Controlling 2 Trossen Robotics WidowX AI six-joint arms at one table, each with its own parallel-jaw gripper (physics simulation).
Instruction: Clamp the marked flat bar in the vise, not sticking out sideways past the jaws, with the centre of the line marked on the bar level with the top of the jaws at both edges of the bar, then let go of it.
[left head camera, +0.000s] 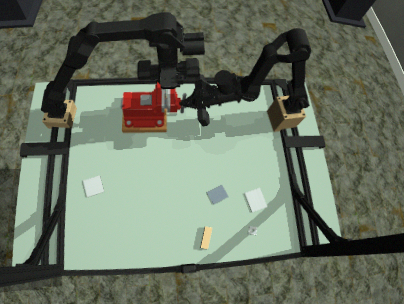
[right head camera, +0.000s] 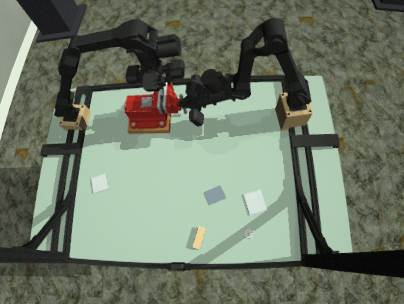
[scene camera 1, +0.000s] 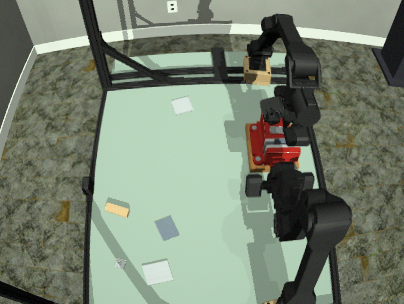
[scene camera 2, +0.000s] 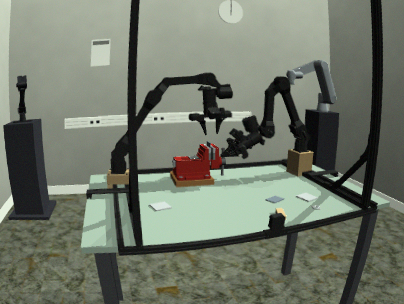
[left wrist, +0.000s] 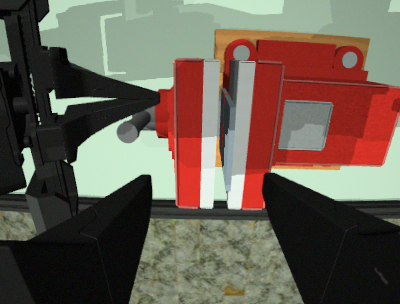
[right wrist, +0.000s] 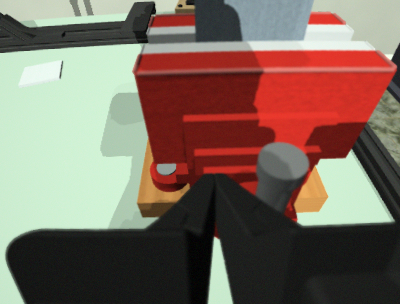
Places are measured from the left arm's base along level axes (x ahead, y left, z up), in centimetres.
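Pixels of known places: left gripper, fingertip midpoint: (scene camera 2: 211, 134) (left wrist: 208, 183); right gripper, fingertip midpoint: (left head camera: 179, 104) (right head camera: 177, 105) (scene camera 2: 220, 156) (left wrist: 159, 97) (right wrist: 213, 182); left arm's base, origin of the base link: (left head camera: 57, 110) (right head camera: 71, 114) (scene camera 1: 257, 64) (scene camera 2: 118, 171); right arm's base, origin of the base link: (left head camera: 291, 106) (right head camera: 296, 102) (scene camera 2: 300, 150).
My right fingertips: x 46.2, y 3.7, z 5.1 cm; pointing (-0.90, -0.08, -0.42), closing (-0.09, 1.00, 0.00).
Note:
Ahead of a thing's pixels: the offset from my right fingertips to its top centre. "*": to the spot under its first point.
The red vise (left head camera: 135, 104) (right head camera: 137, 107) (scene camera 2: 190, 168) (left wrist: 325, 60) (right wrist: 200, 95) stands on a wooden base, its pale-faced jaws apart. The grey-blue flat bar {dz +6.3, dx -5.3, dy +1.4 cm} (left wrist: 228, 135) (right wrist: 275, 20) stands upright between them, against or close to the right-hand jaw in the left wrist view, with a gap to the other jaw. It rises above the jaw tops; its marked line cannot be made out. My left gripper (scene camera 2: 212, 134) (left wrist: 208, 183) is open and empty above the vise. My right gripper (scene camera 2: 223, 154) (left wrist: 159, 97) (right wrist: 213, 182) is shut and empty beside the vise's grey handle {* dz +3.4, dx +1.3, dy +2.0 cm} (left wrist: 129, 131) (right wrist: 282, 162).
A white tile {dz -10.7, dx -28.5, dy -29.9 cm} (left head camera: 93, 186) lies at the left of the table. A blue-grey tile {dz -10.9, dx +16.4, dy -29.4 cm} (left head camera: 217, 194), another white tile {dz -10.7, dx +30.9, dy -30.7 cm} (left head camera: 255, 200), a tan block {dz -9.7, dx +12.7, dy -45.1 cm} (left head camera: 206, 238) and a small metallic piece {dz -10.9, dx +29.5, dy -42.0 cm} (left head camera: 252, 230) lie towards the lower right. A black frame (left head camera: 188, 268) edges the table.

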